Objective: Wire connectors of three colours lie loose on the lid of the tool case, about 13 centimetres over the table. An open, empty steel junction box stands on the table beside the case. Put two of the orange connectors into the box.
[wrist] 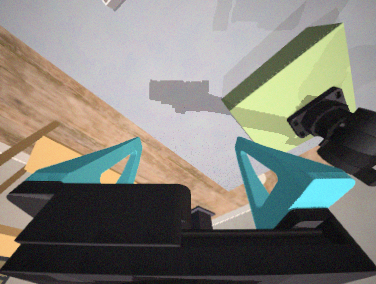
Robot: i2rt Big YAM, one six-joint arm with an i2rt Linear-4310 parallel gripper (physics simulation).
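Seen in the pictures: gripper, fingertip midpoint: (188, 142); arm's base at its link origin: (314, 113).
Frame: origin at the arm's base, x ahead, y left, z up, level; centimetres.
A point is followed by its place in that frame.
My gripper (188, 142) @[z 20.1, x 29.5, y 18.4 cm] is open, with its two teal fingers wide apart and no object between them. It is over the grey surface (175, 50) @[z -8.8, x 35.6, y 14.7 cm] near its wood-grained border. No orange connector and no steel junction box can be made out in the wrist view. A small part of a pale object (115, 3) @[z -7.4, x 49.6, y 16.7 cm] shows at the top edge, too cut off to name. I cannot tell whether the lime-green, slanted-looking body (320, 60) @[z 0.0, x 12.3, y -5.1 cm] at the right is the tool case.
A black jointed part (350, 135) stands in front of the green body, right of my right finger. A wood-grained strip (60, 75) runs diagonally from the upper left. Beyond it at the lower left is a light orange wooden frame (47, 156). Dark shadows lie on the grey surface.
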